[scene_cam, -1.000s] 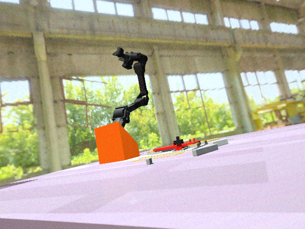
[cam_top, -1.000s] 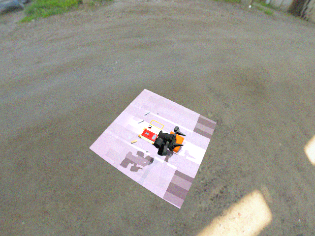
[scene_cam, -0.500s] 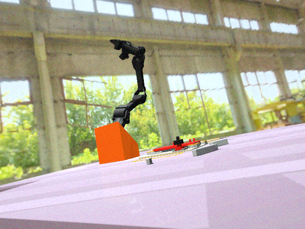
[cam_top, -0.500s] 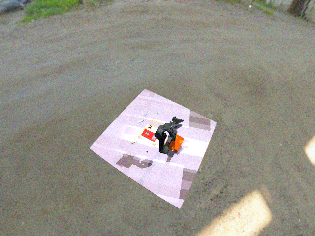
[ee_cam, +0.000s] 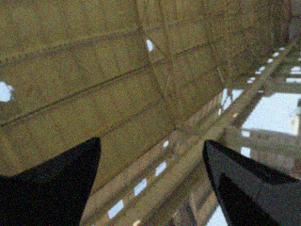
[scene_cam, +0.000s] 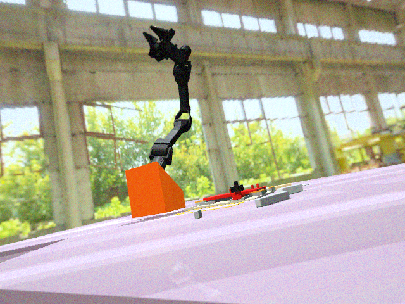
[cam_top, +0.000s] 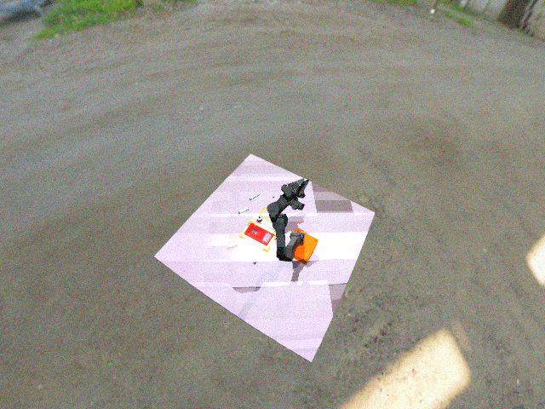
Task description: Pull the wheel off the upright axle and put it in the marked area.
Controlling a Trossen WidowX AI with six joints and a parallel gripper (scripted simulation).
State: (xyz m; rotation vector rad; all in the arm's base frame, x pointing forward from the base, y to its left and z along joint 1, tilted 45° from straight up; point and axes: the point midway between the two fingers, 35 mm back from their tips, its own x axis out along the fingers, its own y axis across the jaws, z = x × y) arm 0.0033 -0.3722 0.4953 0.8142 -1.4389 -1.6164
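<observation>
Right now the black wheel is 760 mm below my gripper tip, 310 mm ahead of it and 130 mm to the right of it.
</observation>
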